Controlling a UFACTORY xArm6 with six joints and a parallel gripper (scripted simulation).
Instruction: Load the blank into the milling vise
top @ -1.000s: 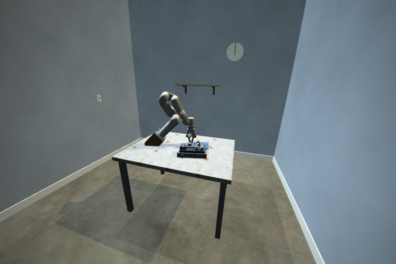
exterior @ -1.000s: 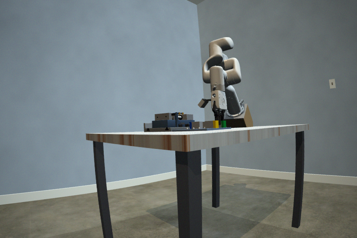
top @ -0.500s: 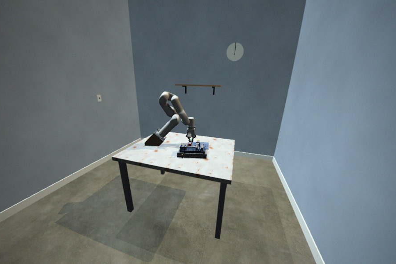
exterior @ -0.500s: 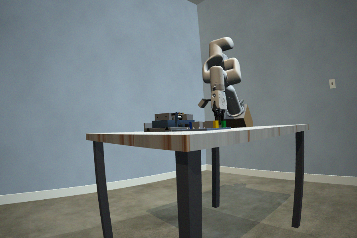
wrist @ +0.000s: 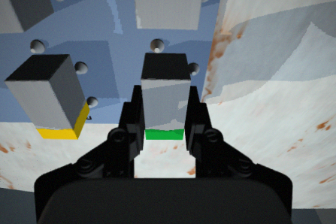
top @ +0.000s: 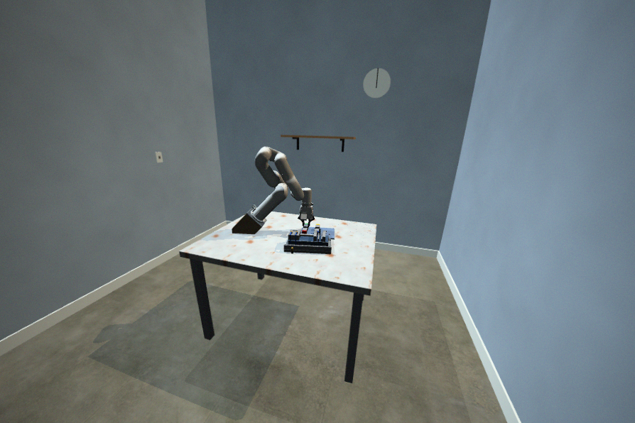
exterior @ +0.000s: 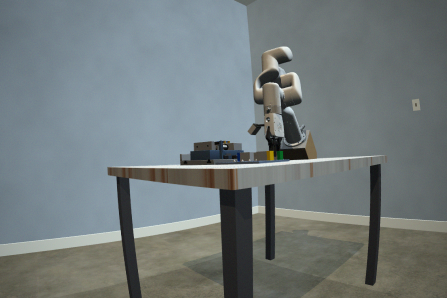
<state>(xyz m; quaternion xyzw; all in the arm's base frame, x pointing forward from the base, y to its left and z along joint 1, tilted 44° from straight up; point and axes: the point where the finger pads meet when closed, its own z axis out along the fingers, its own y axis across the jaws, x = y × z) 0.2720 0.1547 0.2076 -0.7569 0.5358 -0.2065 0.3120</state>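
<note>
Now: the yellow-ended blank 80 mm ahead of my hand, 40 mm to the left of it and 20 mm below it. The rest, counted from my hand: red-ended blank 40 mm ahead, 80 mm to the right, 20 mm below; then blue infeed plate 100 mm ahead, 40 mm below; then green-ended blank 20 mm below.
</note>
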